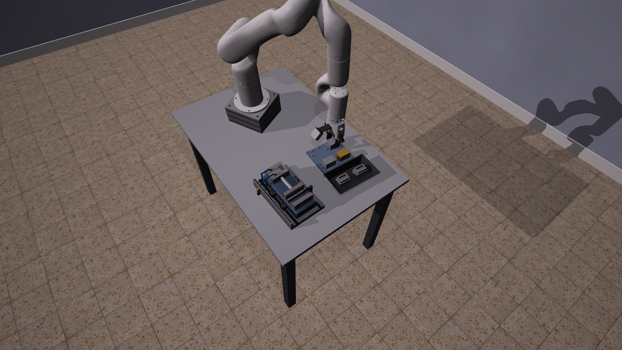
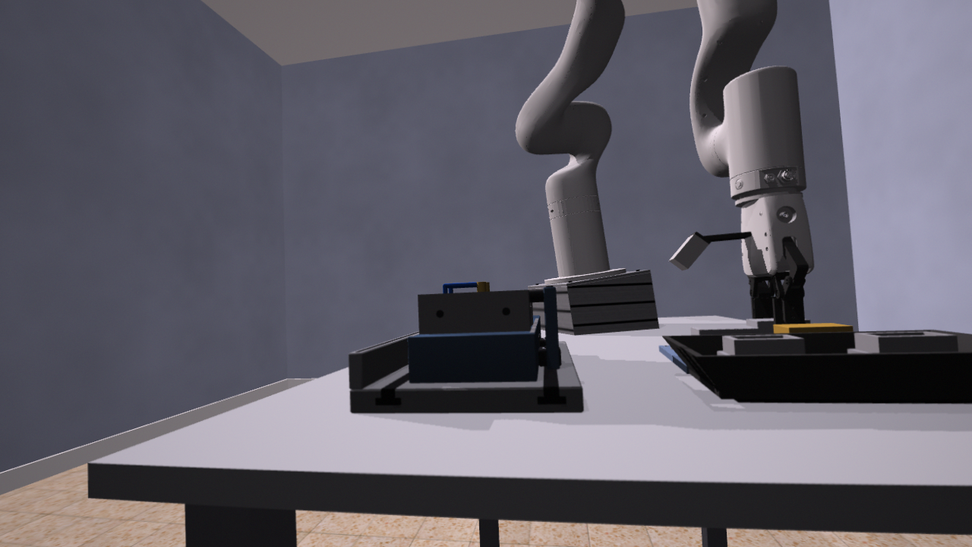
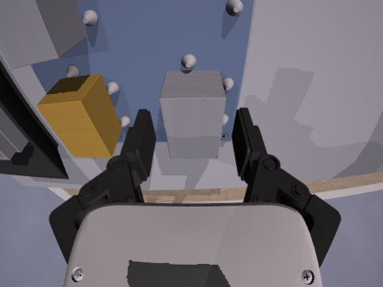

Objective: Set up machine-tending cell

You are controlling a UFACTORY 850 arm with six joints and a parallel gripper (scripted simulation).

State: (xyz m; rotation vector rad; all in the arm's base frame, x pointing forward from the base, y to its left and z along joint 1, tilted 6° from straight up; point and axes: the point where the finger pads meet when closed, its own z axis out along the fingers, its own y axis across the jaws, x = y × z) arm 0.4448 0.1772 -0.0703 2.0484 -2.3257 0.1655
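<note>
My gripper is now 2 cm above the aluminium blank. Also, from my hand: brass blank (9 cm ahead, 2 cm below, 1 cm to the right).
</note>
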